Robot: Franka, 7 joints.
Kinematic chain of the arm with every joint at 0, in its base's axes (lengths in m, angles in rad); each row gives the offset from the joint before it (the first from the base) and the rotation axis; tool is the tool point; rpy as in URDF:
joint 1: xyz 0 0 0.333 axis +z
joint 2: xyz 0 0 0 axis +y
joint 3: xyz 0 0 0.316 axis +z
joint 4: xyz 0.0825 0 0 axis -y
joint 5: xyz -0.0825 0 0.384 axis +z
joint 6: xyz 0 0 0 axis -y
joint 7: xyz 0.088 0 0 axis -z
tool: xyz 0 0 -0.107 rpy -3.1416 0 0
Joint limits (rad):
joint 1: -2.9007..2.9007
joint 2: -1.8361..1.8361
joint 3: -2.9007..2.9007
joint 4: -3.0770..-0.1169
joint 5: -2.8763..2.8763
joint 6: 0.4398..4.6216
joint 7: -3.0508..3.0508
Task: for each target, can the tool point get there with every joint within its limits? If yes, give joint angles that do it. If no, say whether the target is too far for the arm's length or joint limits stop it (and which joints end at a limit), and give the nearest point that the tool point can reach.
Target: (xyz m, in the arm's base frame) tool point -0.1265 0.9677 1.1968
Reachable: no: too far | nearest point -0.0833 0.6370 0.9016 | short by 0.445 m
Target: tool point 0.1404 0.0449 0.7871
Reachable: yes | joints -2.1393 -1.4481 0.4864 -2.0134 2.0783 4.0713 -0.8110
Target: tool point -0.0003 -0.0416 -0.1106
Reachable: yes | joints 1.2663 1.5093 0.0577 -2.5414 1.6956 2.7298 1.7147
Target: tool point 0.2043 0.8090 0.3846
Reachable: yes | joints 1.8468 1.4844 -1.4851 -0.8534 -1.7977 2.2688 -0.7765
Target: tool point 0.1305 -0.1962 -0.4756
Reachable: no: joint limits stop it (at a limit: joint 2) | nearest point 0.1353 -0.2033 -0.3593 | short by 0.117 m
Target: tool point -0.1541 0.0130 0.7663
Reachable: yes | joints 1.7936 -1.5426 0.1680 -2.5115 1.7117 1.8946 -0.5530
